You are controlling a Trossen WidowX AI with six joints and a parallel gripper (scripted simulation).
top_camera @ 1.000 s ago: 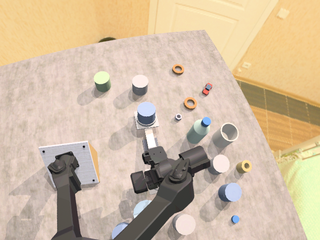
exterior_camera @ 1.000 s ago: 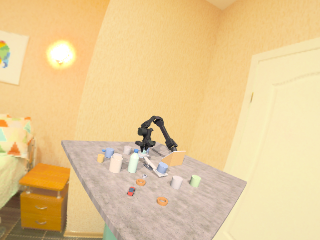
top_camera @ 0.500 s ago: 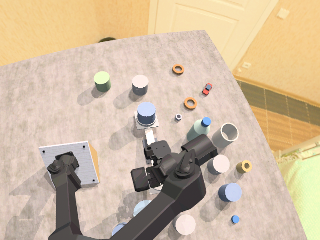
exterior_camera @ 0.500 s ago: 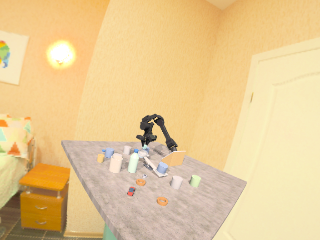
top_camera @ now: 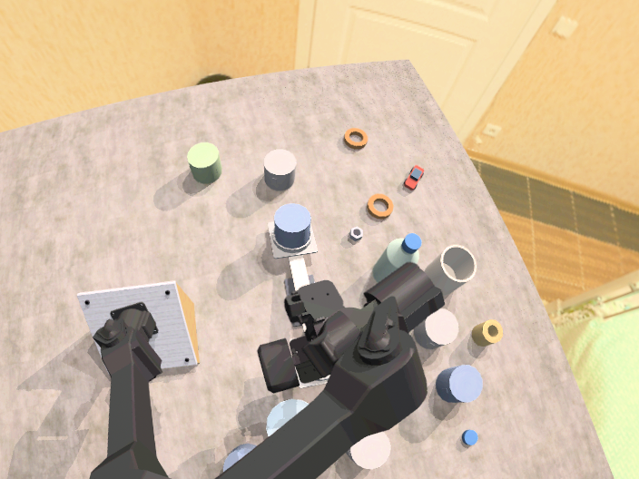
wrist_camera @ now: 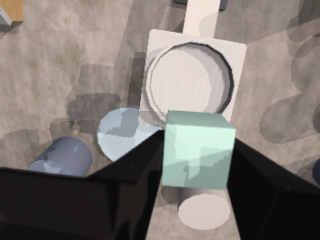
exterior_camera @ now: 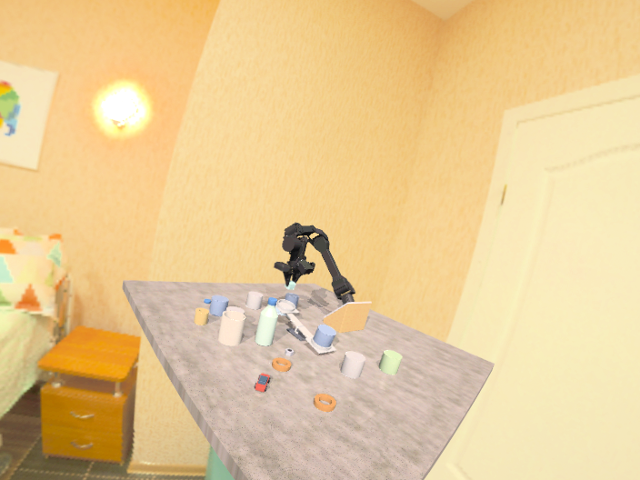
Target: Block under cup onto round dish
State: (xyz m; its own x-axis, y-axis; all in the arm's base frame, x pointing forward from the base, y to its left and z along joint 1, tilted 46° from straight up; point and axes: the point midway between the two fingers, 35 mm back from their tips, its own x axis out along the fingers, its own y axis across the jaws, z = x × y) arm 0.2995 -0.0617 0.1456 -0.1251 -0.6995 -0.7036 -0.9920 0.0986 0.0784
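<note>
Now: gripper tip 70 mm past the round pale blue dish, 100 mm to the left of it and 160 mm above it. Round my gripper tip: nut 170 mm ahead, 240 mm to the left, 160 mm below; then balance beam 20 mm ahead, 130 mm to the left, 130 mm below; then pale teal block 10 mm above.
</note>
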